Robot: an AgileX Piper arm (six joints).
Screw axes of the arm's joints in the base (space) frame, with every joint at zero. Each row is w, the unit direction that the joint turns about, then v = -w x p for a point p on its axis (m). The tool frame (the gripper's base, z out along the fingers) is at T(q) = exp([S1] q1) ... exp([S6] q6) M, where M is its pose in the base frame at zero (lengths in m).
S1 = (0, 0, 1, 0, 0, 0)
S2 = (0, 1, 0, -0.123, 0, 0)
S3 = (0, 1, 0, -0.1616, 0, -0.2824)
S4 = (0.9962, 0, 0.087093, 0, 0.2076, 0)
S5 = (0, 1, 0, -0.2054, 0, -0.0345)
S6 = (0.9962, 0, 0.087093, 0, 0.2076, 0)
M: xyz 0.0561 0 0.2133 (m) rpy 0 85.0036 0 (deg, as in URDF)
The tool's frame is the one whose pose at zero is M.
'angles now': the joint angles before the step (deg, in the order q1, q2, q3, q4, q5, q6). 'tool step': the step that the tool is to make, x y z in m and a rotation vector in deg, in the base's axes. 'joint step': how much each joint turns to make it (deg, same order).
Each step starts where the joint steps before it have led.
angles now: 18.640 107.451 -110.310 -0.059 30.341 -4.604
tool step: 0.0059 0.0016 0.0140 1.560 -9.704 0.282
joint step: -0.002 0.323 -0.331 -0.650 -9.688 -1.018
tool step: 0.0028 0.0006 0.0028 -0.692 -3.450 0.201
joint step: -0.015 0.364 -0.090 -0.573 -3.329 -1.205
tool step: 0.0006 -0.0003 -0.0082 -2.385 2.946 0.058
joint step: -0.023 0.253 0.246 -0.343 3.047 -1.010
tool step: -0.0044 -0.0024 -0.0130 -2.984 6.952 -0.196
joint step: -0.045 -0.437 1.025 -0.314 6.951 -0.343
